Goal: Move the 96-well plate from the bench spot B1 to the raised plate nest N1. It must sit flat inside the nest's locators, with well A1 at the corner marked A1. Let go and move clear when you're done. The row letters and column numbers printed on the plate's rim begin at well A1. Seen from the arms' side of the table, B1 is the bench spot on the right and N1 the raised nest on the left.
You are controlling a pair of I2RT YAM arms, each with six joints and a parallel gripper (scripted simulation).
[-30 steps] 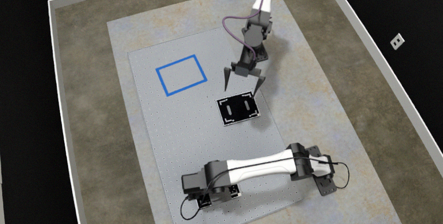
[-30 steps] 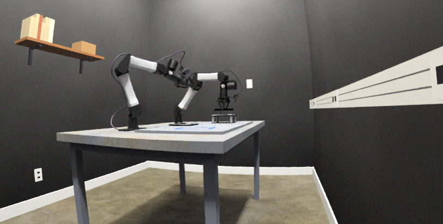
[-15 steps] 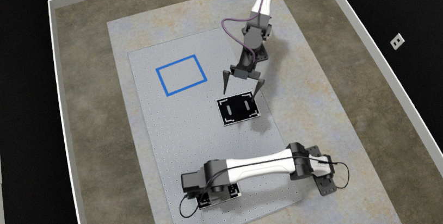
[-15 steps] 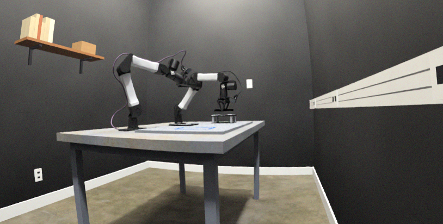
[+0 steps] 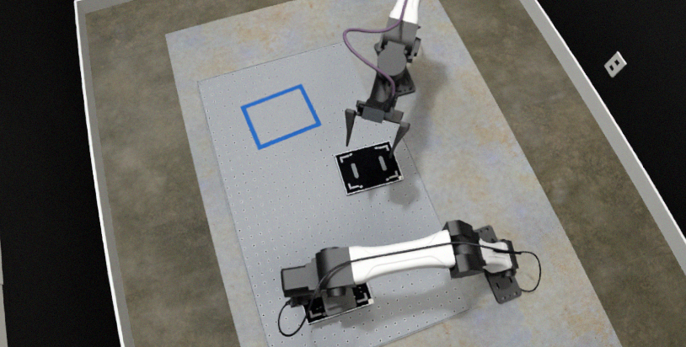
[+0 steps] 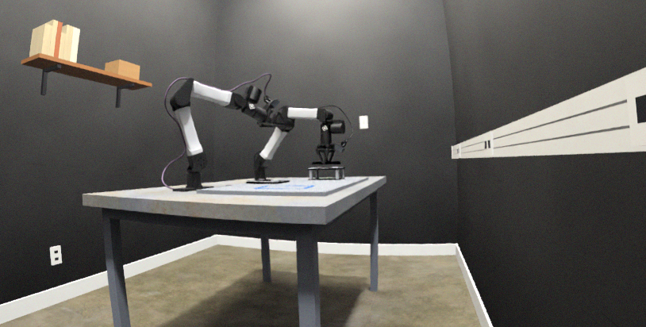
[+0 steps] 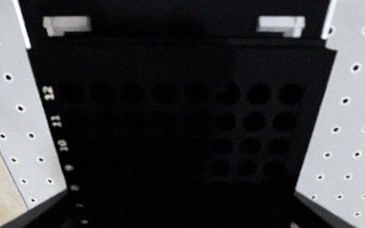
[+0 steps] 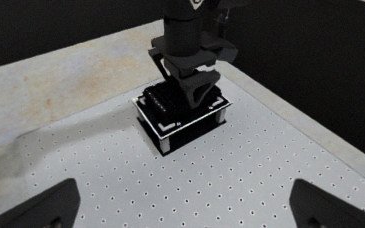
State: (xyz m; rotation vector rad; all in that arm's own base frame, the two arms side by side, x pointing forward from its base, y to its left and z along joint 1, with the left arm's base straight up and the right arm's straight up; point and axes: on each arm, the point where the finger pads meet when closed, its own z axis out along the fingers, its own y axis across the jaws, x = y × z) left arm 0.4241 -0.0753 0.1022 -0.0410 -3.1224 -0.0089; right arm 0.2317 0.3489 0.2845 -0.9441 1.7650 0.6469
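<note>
Right now my left hand is right at the black 96-well plate. Also, from my left hand: black fixture: 27 cm to the right, 21 cm behind, 8 cm below; then cream mark: 7 cm behind, 6 cm to the left, 3 cm below.
</note>
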